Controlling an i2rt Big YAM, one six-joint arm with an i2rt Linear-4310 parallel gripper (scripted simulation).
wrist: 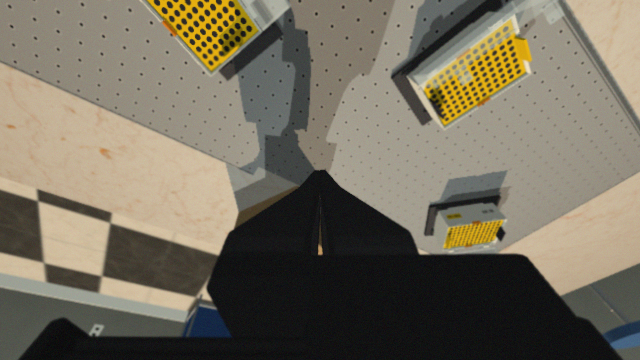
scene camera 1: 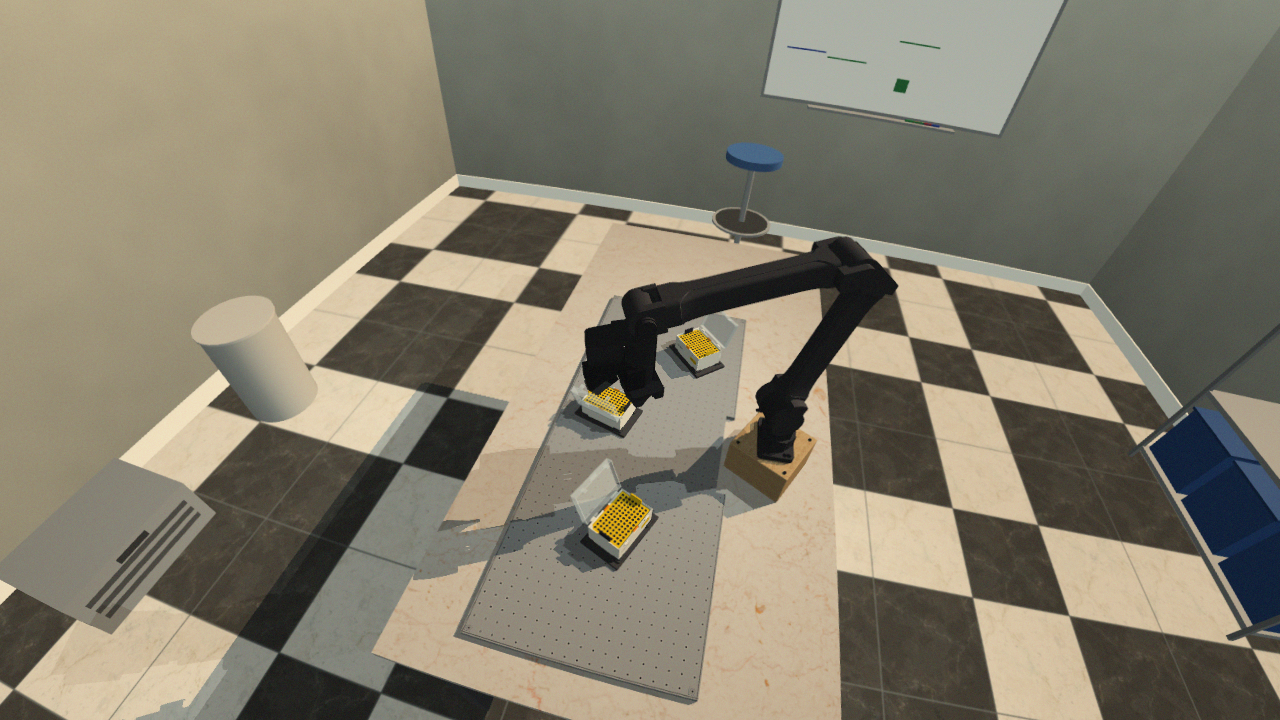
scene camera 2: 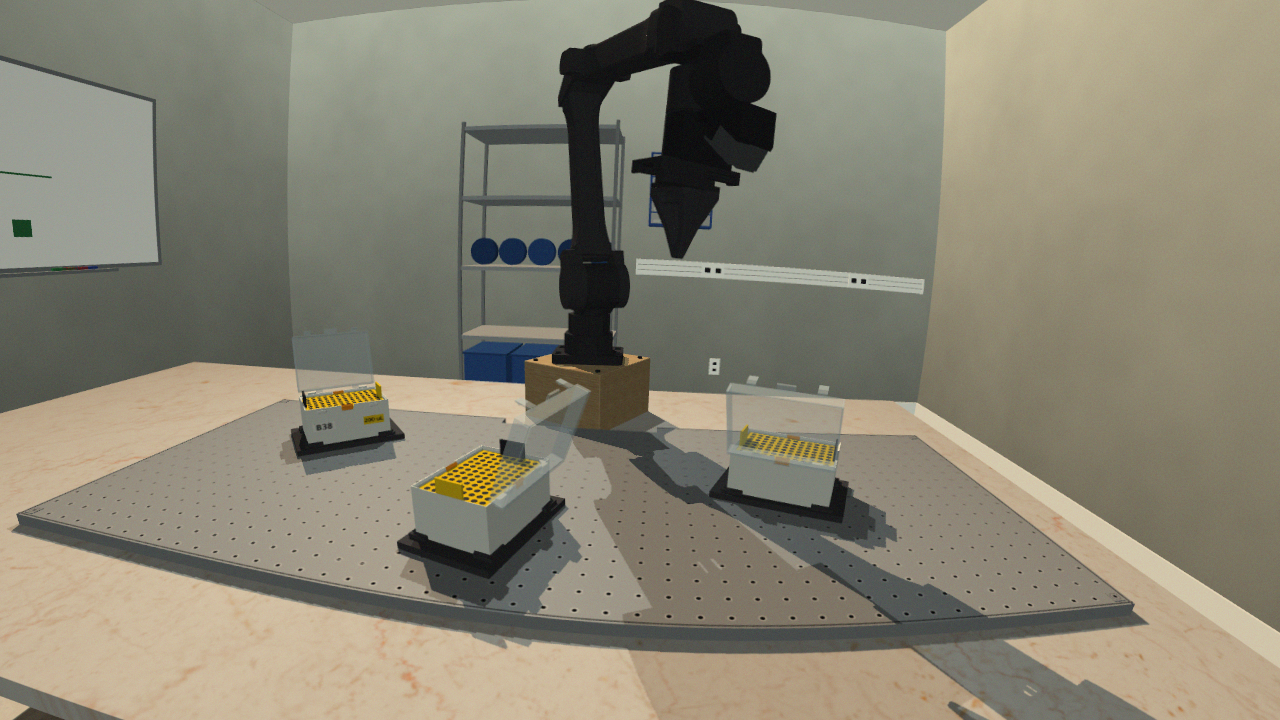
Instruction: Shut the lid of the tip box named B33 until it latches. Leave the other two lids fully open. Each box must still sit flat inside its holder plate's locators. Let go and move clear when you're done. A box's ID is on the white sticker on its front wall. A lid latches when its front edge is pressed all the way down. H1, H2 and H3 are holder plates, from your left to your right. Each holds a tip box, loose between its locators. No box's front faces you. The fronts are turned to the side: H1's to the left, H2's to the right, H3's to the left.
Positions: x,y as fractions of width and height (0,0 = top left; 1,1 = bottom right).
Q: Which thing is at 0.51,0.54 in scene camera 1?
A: My gripper.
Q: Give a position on a tip box lid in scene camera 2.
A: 0.42,0.61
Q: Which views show my gripper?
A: The wrist view, scene camera 1 and scene camera 2: all of them.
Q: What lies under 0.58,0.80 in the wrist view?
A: My gripper.
